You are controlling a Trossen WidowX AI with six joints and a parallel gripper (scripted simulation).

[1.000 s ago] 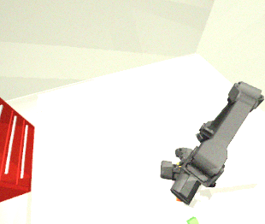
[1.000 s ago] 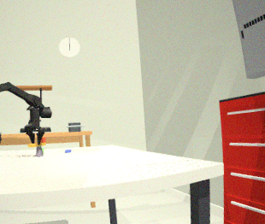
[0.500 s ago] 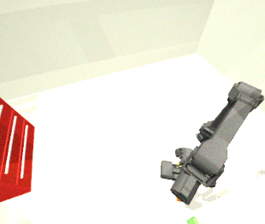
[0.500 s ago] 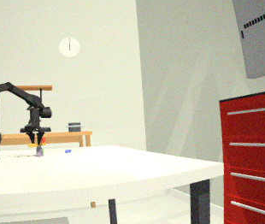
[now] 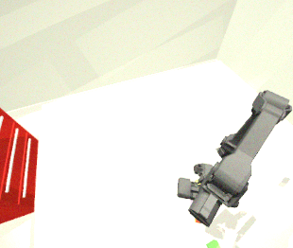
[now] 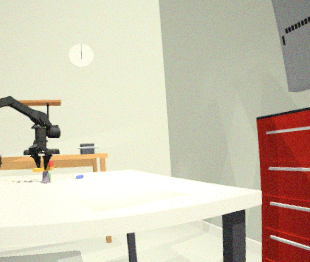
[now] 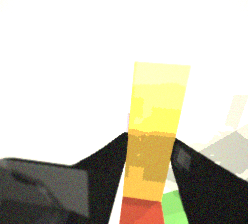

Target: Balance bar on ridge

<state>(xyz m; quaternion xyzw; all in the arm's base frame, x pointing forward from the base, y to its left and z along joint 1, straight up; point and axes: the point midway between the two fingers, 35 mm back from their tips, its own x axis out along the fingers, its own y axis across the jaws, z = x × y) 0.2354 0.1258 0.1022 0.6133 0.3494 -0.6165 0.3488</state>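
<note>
The yellow bar is 3 cm to the left of my gripper tip, 2 cm ahead of it and 1 cm above it. The rest, counted from my gripper tip: green-edged piece: 17 cm to the left, 5 cm below, 2 cm ahead; then blue block: 20 cm ahead, 16 cm to the left, 6 cm below.
</note>
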